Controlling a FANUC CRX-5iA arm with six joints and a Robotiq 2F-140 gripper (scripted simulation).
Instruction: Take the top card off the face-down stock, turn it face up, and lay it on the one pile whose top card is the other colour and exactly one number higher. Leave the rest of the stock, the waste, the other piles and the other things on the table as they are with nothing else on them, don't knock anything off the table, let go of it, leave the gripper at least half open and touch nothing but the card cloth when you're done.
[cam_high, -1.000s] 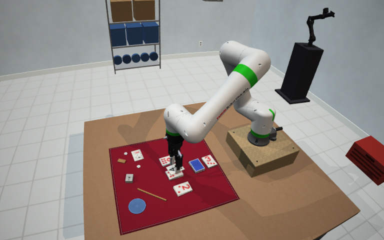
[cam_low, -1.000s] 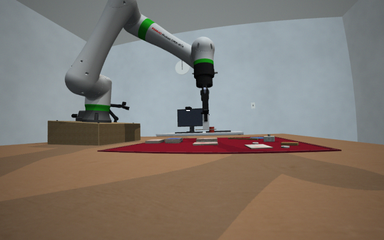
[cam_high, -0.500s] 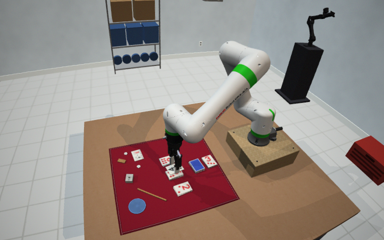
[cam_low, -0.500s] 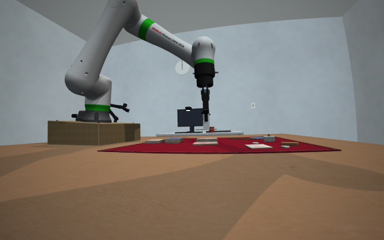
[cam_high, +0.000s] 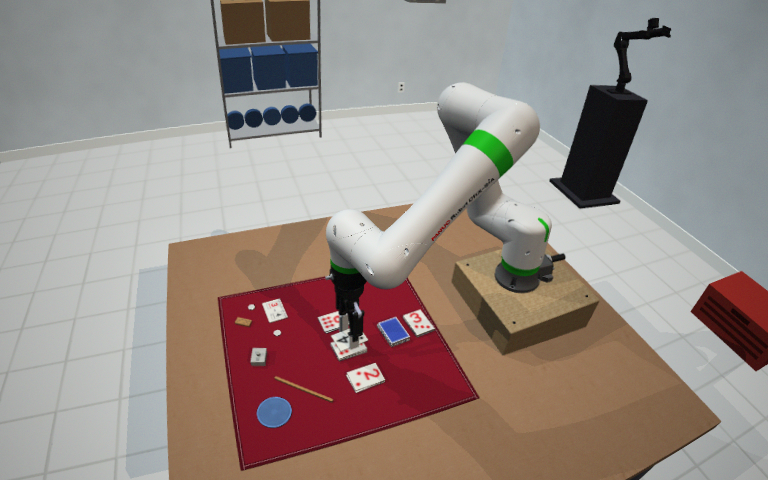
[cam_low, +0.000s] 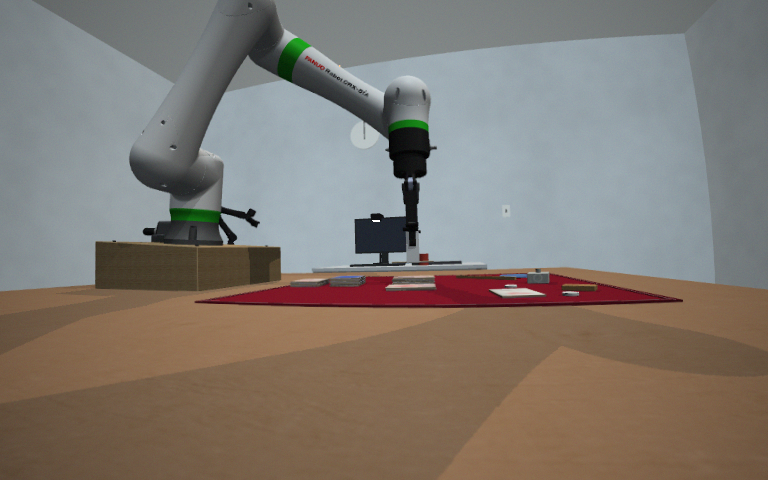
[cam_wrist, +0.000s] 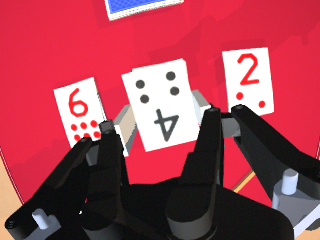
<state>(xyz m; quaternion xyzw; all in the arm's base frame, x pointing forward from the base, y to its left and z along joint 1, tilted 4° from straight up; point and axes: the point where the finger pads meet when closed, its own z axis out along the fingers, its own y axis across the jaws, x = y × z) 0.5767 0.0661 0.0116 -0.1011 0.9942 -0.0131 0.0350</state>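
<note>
My hand is 9 cm above the red card cloth, 3 cm short of it and 2 cm to the left of it. From my hand the other things lie so: grey box (26 cm ahead, 6 cm below, 2 cm to the right); wooden stick (15 cm ahead, 11 cm to the left, 7 cm below).
</note>
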